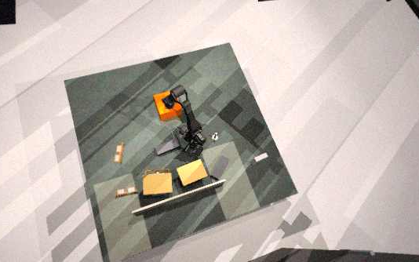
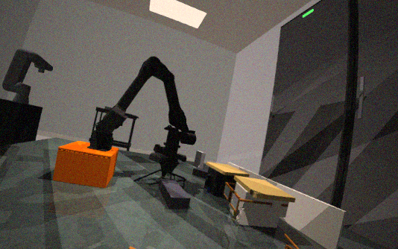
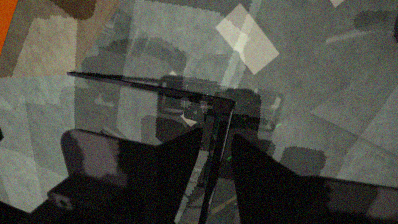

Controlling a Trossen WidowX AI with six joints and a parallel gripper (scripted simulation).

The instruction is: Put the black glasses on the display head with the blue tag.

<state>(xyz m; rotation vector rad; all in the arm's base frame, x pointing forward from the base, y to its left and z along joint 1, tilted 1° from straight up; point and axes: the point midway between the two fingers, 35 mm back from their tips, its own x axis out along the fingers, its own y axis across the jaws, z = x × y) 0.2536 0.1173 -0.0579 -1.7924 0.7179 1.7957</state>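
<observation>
The white post is 10 mm ahead of my gripper tip, 160 mm to the left of it and 10 mm above it. Round my gripper tip: white block (230 mm ahead, 420 mm to the left, 40 mm above); long pale panel (380 mm ahead, 150 mm to the right, 40 mm above).
</observation>
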